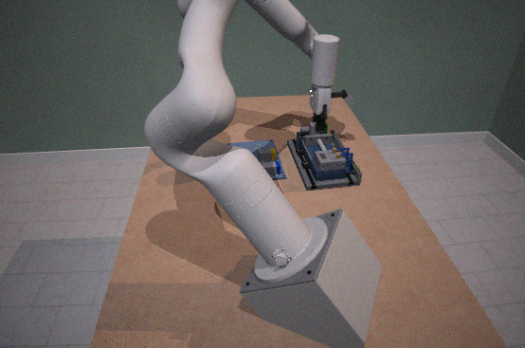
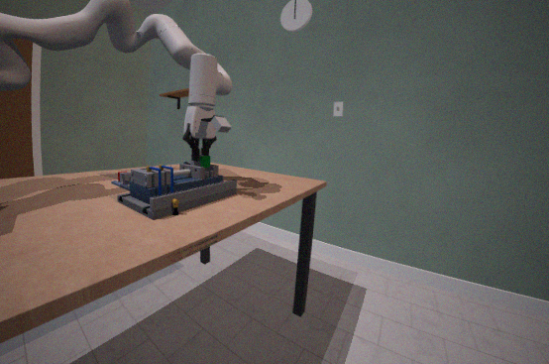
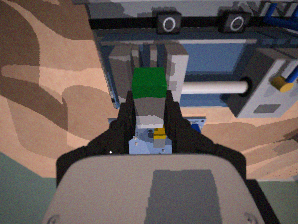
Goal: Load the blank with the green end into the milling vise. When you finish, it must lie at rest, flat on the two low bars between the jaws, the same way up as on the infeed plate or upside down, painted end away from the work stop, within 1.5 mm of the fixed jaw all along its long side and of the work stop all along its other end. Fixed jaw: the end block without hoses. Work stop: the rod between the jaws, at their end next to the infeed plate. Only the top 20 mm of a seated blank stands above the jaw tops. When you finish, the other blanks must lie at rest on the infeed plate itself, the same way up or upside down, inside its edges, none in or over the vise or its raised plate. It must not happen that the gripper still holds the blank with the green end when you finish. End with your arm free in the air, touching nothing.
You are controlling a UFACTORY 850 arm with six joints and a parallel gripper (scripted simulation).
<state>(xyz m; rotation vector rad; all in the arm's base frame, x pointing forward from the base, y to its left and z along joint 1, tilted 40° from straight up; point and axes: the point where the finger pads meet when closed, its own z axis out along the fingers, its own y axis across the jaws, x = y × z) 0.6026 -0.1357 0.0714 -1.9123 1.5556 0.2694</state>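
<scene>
Now: the green-ended blank 2 cm below my hand. From my hand the other things lie so: blue-ended blank: 16 cm to the left, 16 cm behind, 11 cm below; yellow-ended blank: 18 cm to the left, 11 cm below, 8 cm behind; pale rod: 8 cm behind, 5 cm below, 2 cm to the right.
</scene>
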